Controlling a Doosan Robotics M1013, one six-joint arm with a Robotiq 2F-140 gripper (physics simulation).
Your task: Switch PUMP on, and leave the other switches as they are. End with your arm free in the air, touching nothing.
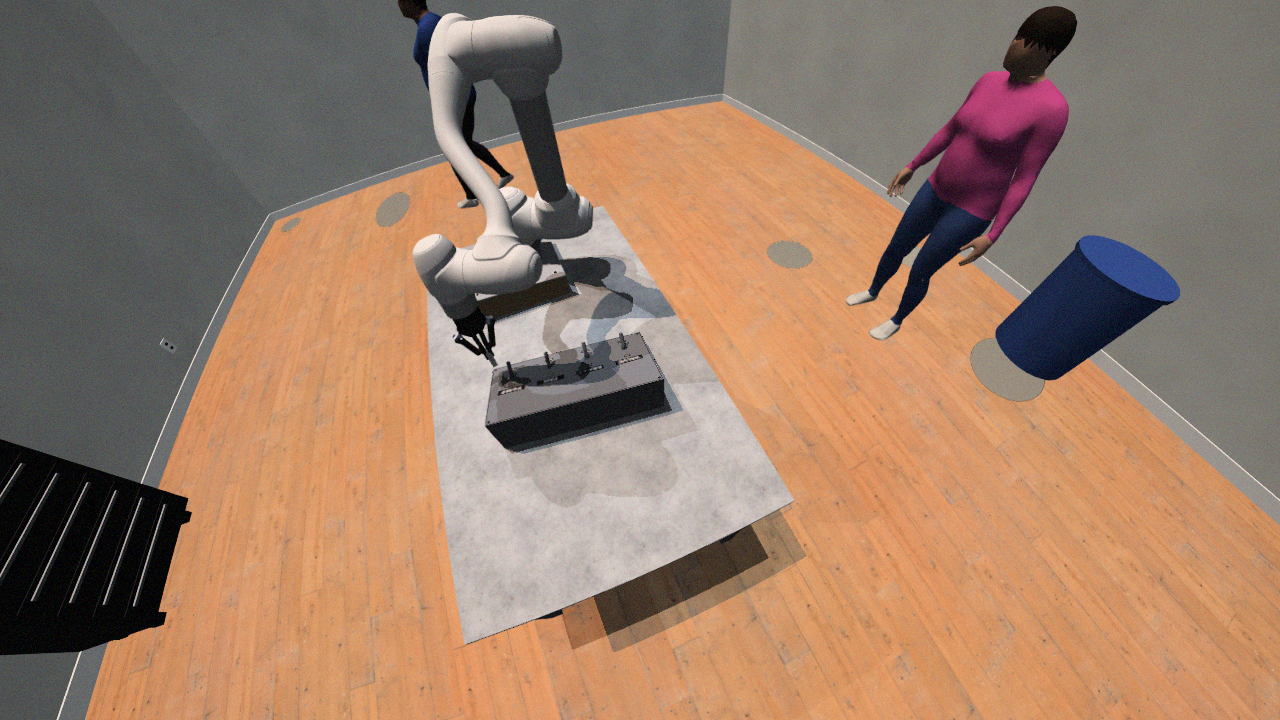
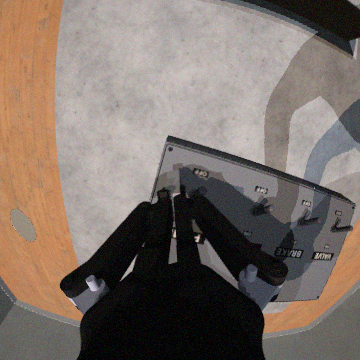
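Note:
The dark grey switch box stands on the table with four levers in a row. BRAKE and VALVE can be read; the other name labels are partly hidden behind the fingers, and the word PUMP cannot be read. The end lever is nearest the gripper, in shadow; its position is unclear. The other levers stand near their OFF marks. My gripper is shut and empty, its tips beside the end lever at the box's edge. Contact cannot be told.
The pale table carries the box. Another box stands behind, near the arm's base. A person in pink and a blue barrel stand to the right. A person in blue is partly hidden behind the arm.

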